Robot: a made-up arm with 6 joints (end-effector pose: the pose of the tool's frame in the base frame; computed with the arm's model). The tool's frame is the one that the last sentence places. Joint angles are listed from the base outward.
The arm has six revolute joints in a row. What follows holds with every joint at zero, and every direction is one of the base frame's.
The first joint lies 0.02 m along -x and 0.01 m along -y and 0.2 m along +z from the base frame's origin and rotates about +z.
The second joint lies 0.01 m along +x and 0.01 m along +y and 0.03 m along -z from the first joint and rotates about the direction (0, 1, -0.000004).
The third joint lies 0.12 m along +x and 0.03 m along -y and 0.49 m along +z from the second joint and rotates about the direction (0, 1, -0.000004).
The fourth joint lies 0.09 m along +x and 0.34 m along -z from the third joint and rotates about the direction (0, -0.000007, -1).
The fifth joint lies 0.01 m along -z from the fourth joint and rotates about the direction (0, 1, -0.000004).
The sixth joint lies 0.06 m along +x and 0.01 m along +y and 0.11 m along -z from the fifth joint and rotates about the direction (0, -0.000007, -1).
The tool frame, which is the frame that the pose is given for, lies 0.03 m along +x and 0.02 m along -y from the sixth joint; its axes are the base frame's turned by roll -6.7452, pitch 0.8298 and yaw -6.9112 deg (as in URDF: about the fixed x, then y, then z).
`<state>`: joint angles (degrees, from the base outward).
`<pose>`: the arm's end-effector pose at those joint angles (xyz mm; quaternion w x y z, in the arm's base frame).
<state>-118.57 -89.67 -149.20 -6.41 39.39 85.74</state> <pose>372.1 805.1 484.1 0.0036 0.2578 0.9592 -0.1160</pose>
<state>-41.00 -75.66 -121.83 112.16 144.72 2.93</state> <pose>-440.6 501.9 665.5 0.8071 0.0057 -0.2980 0.5096</pose>
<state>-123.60 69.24 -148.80 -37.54 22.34 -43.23</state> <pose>-562.5 -864.5 258.3 0.7103 -0.5296 0.1974 -0.4196</pose>
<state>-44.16 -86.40 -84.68 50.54 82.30 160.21</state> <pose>-290.2 354.7 711.1 0.1139 0.7188 0.0396 -0.6847</pose>
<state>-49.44 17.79 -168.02 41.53 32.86 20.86</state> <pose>237.7 -372.6 1063.4 0.4030 0.1767 -0.8296 -0.3437</pose>
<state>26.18 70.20 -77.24 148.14 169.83 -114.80</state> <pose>638.5 297.7 -5.6 0.0964 0.9002 -0.4245 0.0092</pose>
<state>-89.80 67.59 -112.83 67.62 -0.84 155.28</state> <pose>-54.9 -925.8 3.4 0.8423 -0.4142 0.1259 0.3212</pose>
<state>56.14 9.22 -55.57 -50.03 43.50 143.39</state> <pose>342.4 423.4 359.9 0.8422 0.0441 -0.2520 -0.4745</pose>
